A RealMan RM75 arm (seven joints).
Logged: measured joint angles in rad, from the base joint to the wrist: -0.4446 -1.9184 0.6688 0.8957 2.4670 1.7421 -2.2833; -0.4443 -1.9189 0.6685 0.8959 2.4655 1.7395 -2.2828; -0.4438 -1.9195 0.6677 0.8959 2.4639 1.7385 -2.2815; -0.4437 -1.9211 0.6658 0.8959 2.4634 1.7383 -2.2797; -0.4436 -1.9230 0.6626 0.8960 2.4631 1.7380 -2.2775; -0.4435 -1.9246 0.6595 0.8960 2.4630 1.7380 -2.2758; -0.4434 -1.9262 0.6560 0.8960 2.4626 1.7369 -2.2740; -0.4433 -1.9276 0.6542 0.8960 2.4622 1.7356 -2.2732; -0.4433 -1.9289 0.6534 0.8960 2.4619 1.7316 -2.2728; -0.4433 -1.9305 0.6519 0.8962 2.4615 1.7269 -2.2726; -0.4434 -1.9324 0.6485 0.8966 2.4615 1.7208 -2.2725; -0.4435 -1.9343 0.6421 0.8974 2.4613 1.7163 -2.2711; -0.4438 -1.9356 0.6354 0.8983 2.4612 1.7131 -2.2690; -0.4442 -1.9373 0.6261 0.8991 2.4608 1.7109 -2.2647; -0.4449 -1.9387 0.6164 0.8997 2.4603 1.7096 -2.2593; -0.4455 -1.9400 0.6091 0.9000 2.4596 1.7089 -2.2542; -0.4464 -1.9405 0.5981 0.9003 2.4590 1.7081 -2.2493; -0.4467 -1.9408 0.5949 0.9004 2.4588 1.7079 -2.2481; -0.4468 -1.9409 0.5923 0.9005 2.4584 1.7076 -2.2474; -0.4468 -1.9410 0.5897 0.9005 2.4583 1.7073 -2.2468; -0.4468 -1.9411 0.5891 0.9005 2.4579 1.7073 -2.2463; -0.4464 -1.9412 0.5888 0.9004 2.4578 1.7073 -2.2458; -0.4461 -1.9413 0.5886 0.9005 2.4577 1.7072 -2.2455; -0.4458 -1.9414 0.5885 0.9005 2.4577 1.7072 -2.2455
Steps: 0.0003 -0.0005 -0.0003 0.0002 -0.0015 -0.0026 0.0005; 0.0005 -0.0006 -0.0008 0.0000 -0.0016 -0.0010 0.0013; 0.0001 -0.0016 -0.0019 0.0000 -0.0005 -0.0002 0.0018; 0.0001 -0.0019 -0.0032 0.0001 -0.0003 -0.0003 0.0022; 0.0001 -0.0016 -0.0031 0.0000 -0.0001 0.0000 0.0017; 0.0001 -0.0016 -0.0035 0.0000 -0.0004 -0.0011 0.0018; 0.0001 -0.0014 -0.0018 0.0000 -0.0004 -0.0013 0.0008; 0.0000 -0.0013 -0.0008 0.0000 -0.0003 -0.0040 0.0004; 0.0000 -0.0016 -0.0015 0.0002 -0.0004 -0.0047 0.0002; -0.0001 -0.0019 -0.0034 0.0004 0.0000 -0.0061 0.0001; -0.0001 -0.0019 -0.0064 0.0008 -0.0002 -0.0045 0.0014; -0.0003 -0.0013 -0.0067 0.0009 -0.0001 -0.0032 0.0021; -0.0004 -0.0017 -0.0093 0.0008 -0.0004 -0.0022 0.0043; -0.0007 -0.0014 -0.0097 0.0006 -0.0005 -0.0013 0.0054; -0.0006 -0.0013 -0.0073 0.0003 -0.0007 -0.0007 0.0051; -0.0009 -0.0005 -0.0110 0.0003 -0.0006 -0.0008 0.0049; -0.0003 -0.0003 -0.0032 0.0001 -0.0002 -0.0002 0.0012; -0.0001 -0.0001 -0.0026 0.0001 -0.0004 -0.0003 0.0007; 0.0000 -0.0001 -0.0026 0.0000 -0.0001 -0.0003 0.0006; 0.0000 -0.0001 -0.0006 0.0000 -0.0004 0.0000 0.0005; 0.0004 -0.0001 -0.0003 -0.0001 -0.0001 0.0000 0.0005; 0.0003 -0.0001 -0.0002 0.0001 -0.0001 -0.0001 0.0003; 0.0003 -0.0001 -0.0001 0.0000 0.0000 0.0000 0.0000
